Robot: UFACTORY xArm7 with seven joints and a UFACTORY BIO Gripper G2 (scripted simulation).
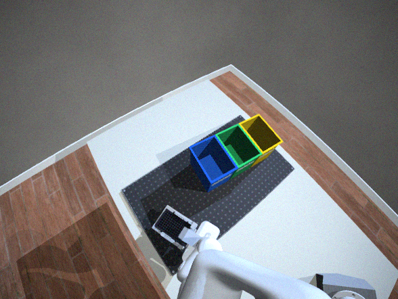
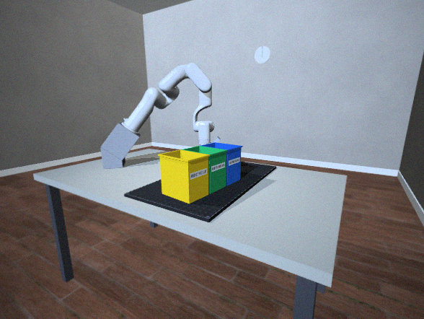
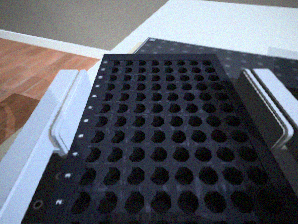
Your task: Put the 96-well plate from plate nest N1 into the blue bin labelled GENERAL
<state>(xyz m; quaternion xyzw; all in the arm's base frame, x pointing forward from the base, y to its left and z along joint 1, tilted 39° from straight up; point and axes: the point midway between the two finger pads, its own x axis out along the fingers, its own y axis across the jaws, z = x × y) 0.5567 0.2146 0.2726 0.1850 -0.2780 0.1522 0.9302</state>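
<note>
Now: the white plate nest N1 90 mm below my hand. From my hand the other things lie so: black 96-well plate (10 mm below); then green bin (130 mm ahead, 400 mm to the right); then blue general bin (130 mm ahead, 270 mm to the right).
</note>
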